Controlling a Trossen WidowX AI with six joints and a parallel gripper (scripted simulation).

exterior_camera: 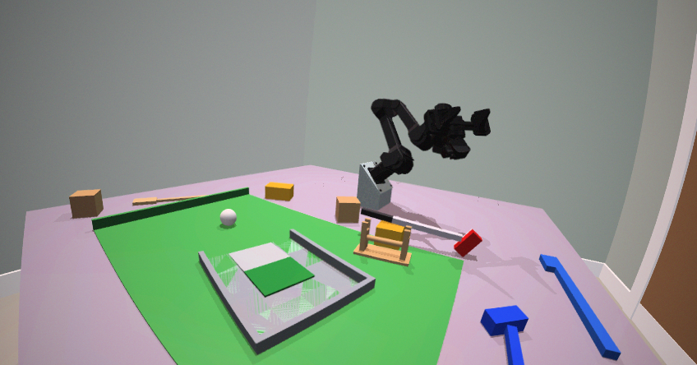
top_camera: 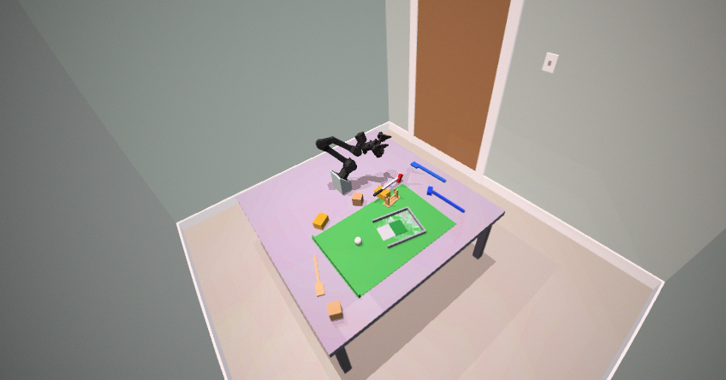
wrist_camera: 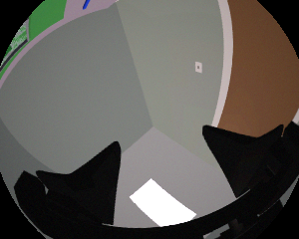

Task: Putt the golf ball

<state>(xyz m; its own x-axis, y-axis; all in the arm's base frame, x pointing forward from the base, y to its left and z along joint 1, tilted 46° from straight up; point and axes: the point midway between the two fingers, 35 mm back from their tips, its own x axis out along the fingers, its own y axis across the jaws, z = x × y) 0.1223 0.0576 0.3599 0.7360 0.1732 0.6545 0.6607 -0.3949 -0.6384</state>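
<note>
Right now my gripper tip is 290 mm above the red putter, 70 mm to the left of it and 70 mm short of it. Round my gripper tip: white golf ball: 470 mm to the right, 350 mm ahead, 320 mm below; then blue mallet: 370 mm ahead, 330 mm below, 170 mm to the left; then wooden stand: 300 mm below, 180 mm ahead, 110 mm to the right.
</note>
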